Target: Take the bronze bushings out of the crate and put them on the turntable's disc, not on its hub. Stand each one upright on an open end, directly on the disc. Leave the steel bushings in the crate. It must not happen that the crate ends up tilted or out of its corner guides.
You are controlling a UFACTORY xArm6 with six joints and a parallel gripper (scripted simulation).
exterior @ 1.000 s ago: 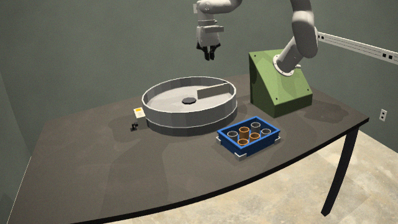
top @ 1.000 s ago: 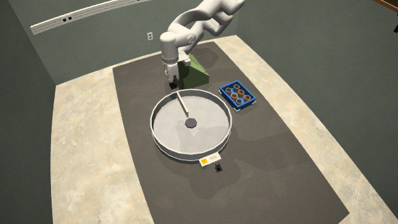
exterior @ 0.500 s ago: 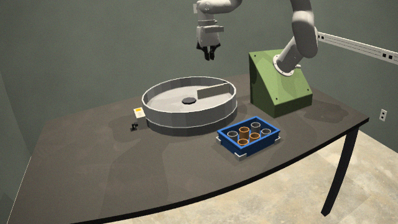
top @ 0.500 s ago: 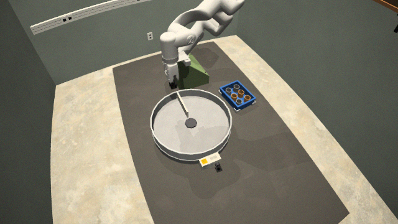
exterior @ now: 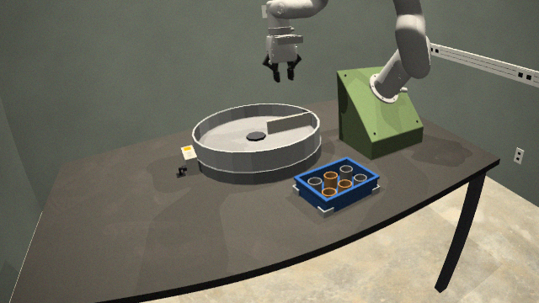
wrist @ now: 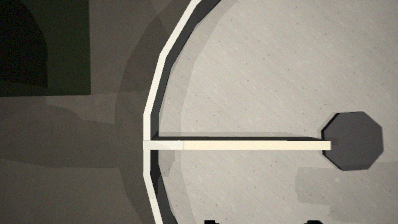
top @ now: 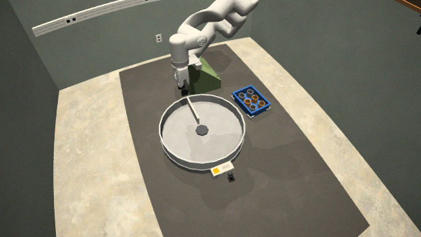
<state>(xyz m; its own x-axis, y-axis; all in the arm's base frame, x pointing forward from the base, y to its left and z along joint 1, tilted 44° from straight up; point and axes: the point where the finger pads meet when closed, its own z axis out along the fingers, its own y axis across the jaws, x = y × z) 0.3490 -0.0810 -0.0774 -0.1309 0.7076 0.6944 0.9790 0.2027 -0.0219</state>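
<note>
Right now the blue crate is 2 cm behind my hand, 39 cm to the left of it and 22 cm below it. Also, from my hand: grey turntable disc (12 cm ahead, 6 cm to the left, 19 cm below).
</note>
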